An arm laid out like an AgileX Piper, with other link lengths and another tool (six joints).
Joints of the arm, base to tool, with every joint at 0 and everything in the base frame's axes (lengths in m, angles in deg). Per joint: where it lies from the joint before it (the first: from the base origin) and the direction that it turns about. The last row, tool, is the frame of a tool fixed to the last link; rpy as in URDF.
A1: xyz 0.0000 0.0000 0.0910 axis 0 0 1
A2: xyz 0.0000 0.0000 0.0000 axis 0 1 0
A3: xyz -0.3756 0.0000 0.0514 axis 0 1 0
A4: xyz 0.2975 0.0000 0.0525 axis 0.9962 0 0.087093
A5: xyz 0.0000 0.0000 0.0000 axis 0 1 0
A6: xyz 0.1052 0.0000 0.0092 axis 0.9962 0 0.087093
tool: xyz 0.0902 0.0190 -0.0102 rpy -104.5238 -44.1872 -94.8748
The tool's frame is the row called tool.
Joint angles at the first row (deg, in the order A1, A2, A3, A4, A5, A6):
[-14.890, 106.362, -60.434, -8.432, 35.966, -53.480]
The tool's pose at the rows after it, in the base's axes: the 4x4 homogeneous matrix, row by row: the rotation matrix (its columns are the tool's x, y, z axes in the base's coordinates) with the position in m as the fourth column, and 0 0 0 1 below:
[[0.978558 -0.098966 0.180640 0.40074], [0.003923 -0.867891 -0.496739 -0.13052], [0.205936 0.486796 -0.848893 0.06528], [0 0 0 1]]
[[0.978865 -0.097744 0.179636 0.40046], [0.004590 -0.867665 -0.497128 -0.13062], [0.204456 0.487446 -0.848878 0.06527], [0 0 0 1]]
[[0.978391 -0.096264 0.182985 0.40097], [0.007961 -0.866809 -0.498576 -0.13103], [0.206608 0.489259 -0.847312 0.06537], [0 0 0 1]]
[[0.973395 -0.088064 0.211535 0.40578], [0.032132 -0.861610 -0.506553 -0.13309], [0.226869 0.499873 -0.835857 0.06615], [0 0 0 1]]
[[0.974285 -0.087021 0.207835 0.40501], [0.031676 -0.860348 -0.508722 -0.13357], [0.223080 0.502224 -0.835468 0.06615], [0 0 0 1]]
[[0.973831 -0.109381 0.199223 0.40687], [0.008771 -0.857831 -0.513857 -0.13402], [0.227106 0.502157 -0.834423 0.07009], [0 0 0 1]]
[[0.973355 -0.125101 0.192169 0.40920], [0.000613 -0.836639 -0.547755 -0.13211], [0.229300 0.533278 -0.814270 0.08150], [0 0 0 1]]
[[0.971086 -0.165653 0.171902 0.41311], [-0.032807 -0.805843 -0.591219 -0.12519], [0.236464 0.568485 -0.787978 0.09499], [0 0 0 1]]
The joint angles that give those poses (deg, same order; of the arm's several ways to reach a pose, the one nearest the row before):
[-14.891, 106.444, -60.436, -8.553, 35.677, -53.481]
[-14.890, 106.443, -60.435, -8.616, 35.752, -53.480]
[-14.890, 106.443, -60.434, -8.745, 35.587, -53.548]
[-14.833, 106.443, -60.434, -9.405, 34.136, -54.140]
[-14.834, 106.443, -60.434, -9.703, 34.337, -53.904]
[-14.760, 106.314, -61.122, -10.105, 35.092, -52.249]
[-13.382, 105.458, -62.052, -14.041, 36.852, -47.481]
[-11.000, 104.663, -63.367, -19.063, 39.547, -39.684]

